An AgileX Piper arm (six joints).
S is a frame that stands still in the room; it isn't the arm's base.
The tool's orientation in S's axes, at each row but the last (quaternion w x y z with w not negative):
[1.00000 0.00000 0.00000 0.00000]
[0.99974 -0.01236 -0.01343 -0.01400]
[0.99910 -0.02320 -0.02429 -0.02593]
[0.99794 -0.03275 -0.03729 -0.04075]
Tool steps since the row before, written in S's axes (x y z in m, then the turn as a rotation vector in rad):
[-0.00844 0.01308 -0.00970 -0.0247 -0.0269 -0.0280]
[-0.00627 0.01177 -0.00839 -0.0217 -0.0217 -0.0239]
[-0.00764 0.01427 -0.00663 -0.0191 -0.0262 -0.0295]
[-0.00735 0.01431 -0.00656 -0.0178 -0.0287 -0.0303]
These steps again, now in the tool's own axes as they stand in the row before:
[-0.00844 0.01308 -0.00970 -0.0247 -0.0269 -0.0280]
[-0.00682 0.01179 -0.00792 -0.0217 -0.0217 -0.0239]
[-0.00867 0.01413 -0.00557 -0.0192 -0.0258 -0.0298]
[-0.00894 0.01402 -0.00502 -0.0178 -0.0281 -0.0308]

